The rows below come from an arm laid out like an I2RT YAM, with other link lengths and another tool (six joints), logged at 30 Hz.
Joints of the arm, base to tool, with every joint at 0 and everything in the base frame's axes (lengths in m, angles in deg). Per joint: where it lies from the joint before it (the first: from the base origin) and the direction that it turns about. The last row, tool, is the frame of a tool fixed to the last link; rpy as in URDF.
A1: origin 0 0 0.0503 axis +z
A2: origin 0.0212 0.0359 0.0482 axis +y
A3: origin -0.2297 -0.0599 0 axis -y
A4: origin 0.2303 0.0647 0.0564 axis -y
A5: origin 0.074 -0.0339 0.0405 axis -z
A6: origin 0.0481 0 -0.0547 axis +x
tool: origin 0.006 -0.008 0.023 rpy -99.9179 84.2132 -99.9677
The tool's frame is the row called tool.
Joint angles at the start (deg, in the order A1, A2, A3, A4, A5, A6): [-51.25, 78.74, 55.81, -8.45, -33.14, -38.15]
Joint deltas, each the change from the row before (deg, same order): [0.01, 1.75, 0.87, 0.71, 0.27, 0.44]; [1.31, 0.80, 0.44, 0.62, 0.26, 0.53]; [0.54, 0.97, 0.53, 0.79, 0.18, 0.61]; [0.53, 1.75, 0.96, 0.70, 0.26, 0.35]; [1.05, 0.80, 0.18, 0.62, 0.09, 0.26]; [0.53, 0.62, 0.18, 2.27, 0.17, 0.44]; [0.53, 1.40, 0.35, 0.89, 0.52, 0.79]
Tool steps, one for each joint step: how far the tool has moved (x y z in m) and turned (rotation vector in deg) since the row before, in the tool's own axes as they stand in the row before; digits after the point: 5 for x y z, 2 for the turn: [0.00194, -0.00358, 0.00563, 0.08, 0.29, 0.53]; [-0.00382, 0.00285, 0.00568, -0.73, -0.48, -0.20]; [-0.00136, -0.00060, 0.00438, -0.11, -0.30, 0.18]; [0.00002, -0.00146, 0.00702, -0.30, 0.03, 0.16]; [-0.00182, 0.00326, 0.00555, -0.79, -0.33, -0.21]; [-0.00339, -0.00120, 0.00324, 0.73, -1.25, -0.74]; [0.00174, 0.00022, 0.00652, -0.15, 0.24, 0.65]
